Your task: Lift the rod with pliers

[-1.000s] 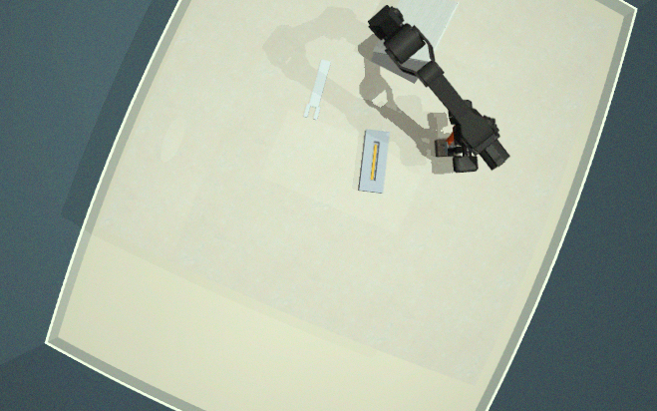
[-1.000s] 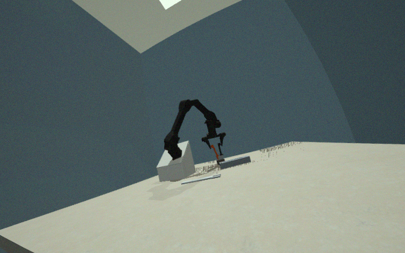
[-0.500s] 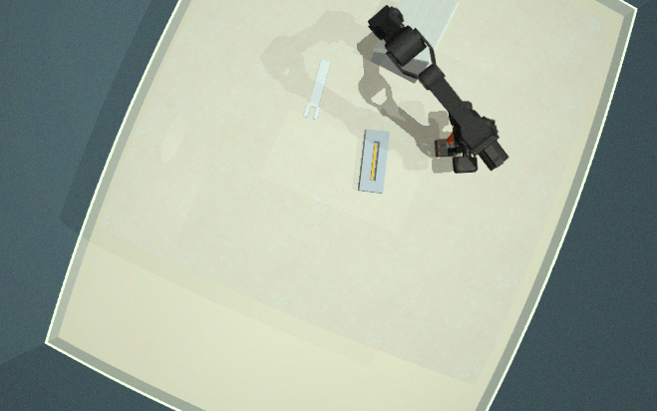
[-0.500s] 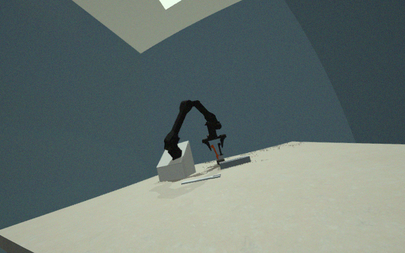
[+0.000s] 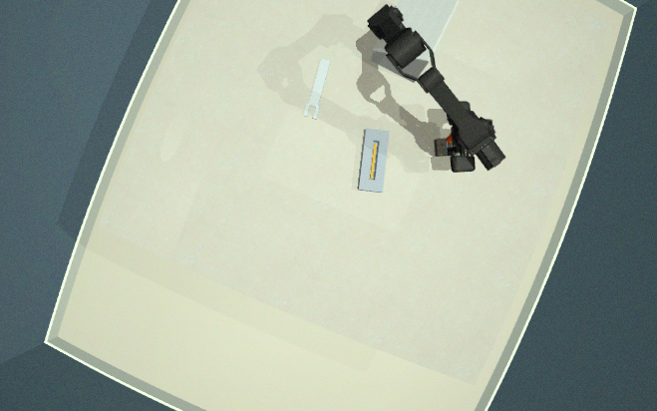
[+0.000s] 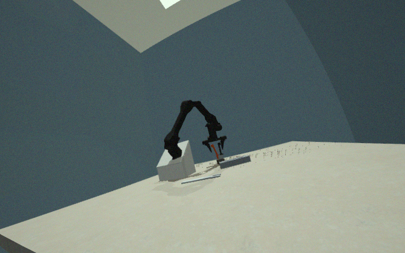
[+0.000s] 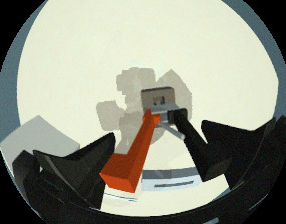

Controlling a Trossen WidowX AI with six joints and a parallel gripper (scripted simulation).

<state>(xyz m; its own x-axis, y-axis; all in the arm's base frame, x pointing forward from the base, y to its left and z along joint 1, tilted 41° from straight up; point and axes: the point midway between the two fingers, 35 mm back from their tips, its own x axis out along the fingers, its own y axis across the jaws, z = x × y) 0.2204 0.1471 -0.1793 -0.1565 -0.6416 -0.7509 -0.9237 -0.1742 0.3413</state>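
Now: gripper tip 10 mm past the orange handle and 10 mm to the left of it. From my gripper tip the other things lie so: grey channel block: 110 mm ahead, 190 mm to the right, 80 mm below; thin yellow rod: 110 mm ahead, 190 mm to the right, 90 mm below; holster: 10 mm ahead, 90 mm below.
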